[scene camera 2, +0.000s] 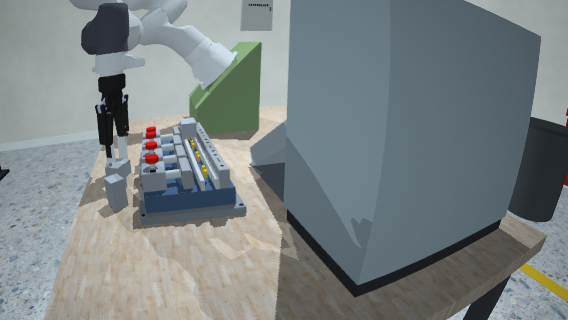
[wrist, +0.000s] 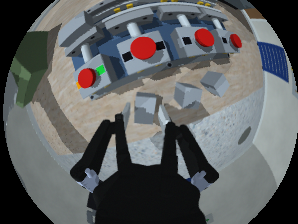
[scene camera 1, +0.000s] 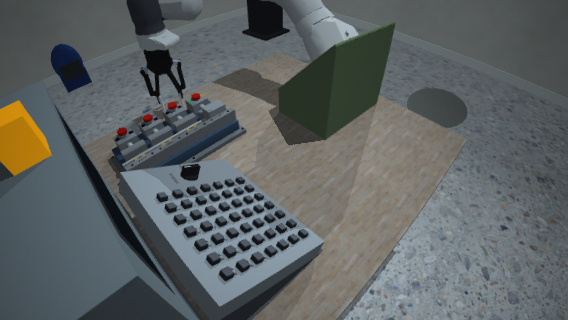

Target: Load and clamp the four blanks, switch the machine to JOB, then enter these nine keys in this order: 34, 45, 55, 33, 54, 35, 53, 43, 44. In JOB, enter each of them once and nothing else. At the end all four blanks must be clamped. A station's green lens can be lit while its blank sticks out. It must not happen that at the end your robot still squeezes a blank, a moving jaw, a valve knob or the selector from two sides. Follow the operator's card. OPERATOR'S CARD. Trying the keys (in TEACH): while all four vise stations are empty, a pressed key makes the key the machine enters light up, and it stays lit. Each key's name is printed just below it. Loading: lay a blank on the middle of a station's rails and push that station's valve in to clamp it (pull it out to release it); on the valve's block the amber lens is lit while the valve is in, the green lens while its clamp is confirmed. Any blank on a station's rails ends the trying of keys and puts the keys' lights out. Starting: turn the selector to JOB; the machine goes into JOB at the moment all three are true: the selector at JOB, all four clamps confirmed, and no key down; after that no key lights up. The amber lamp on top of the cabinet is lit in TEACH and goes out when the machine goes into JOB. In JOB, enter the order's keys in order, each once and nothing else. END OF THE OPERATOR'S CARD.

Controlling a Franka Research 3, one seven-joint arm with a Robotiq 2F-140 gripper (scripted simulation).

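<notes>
Grey cabinet (scene camera 2: 405, 133) in sight. My gripper (scene camera 2: 118, 164), also (wrist: 144, 109) and (scene camera 1: 173, 108).
</notes>
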